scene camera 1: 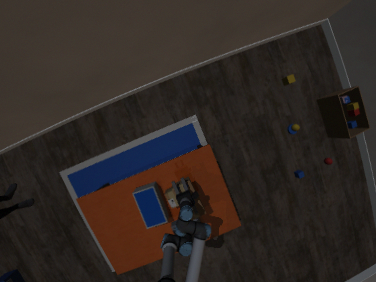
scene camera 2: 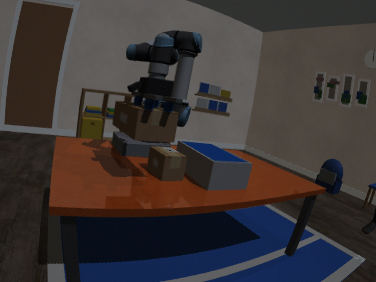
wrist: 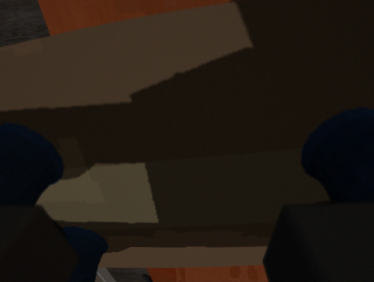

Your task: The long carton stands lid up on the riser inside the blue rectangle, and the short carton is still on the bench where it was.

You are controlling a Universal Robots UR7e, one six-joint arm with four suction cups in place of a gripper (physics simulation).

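Frame: origin at the arm's base, x ahead, y left, z up, level; metres.
Seen in the pictures: hand, tool point: [wrist: 183,190].
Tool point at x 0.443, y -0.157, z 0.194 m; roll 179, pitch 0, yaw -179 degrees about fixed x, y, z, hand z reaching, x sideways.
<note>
A point is followed by its place in that frame.
The long brown carton [scene camera 2: 145,125] {x 0.536, y -0.200, z 0.153 m} [wrist: 200,100] {x 0.434, y -0.215, z 0.206 m} is raised off the bench, with its shadow on the orange top. My suction gripper [scene camera 2: 156,107] [wrist: 182,162] {x 0.443, y -0.157, z 0.194 m} is over it, blue cups at its upper part, and holds it. The cup contact is partly hidden. The wrist view shows a pale tape band on the carton. In scene camera 1 the arm hides most of it. The short carton [scene camera 1: 172,198] {x 0.377, y -0.021, z 0.028 m} [scene camera 2: 168,163] {x 0.447, y -0.053, z 0.002 m} stands on the bench [scene camera 1: 102,232] {x 0.249, y 0.784, z -0.073 m} [scene camera 2: 75,180] {x 0.489, y -0.425, z -0.073 m}, beside the grey riser [scene camera 1: 161,200] {x 0.377, y 0.090, z -0.017 m} [scene camera 2: 227,175] {x 0.553, y 0.163, z -0.008 m}. The blue rectangle [scene camera 1: 150,206] {x 0.387, y 0.182, z 0.047 m} [scene camera 2: 215,151] {x 0.375, y 0.204, z 0.047 m} covers most of the riser's top.
A low grey block [scene camera 2: 131,146] {x 0.113, y -0.119, z -0.021 m} shows below the raised carton in scene camera 2. The short carton stands between the raised carton and the riser in that view. A toy box [scene camera 1: 335,117] and several small toys are on the floor, away from the bench.
</note>
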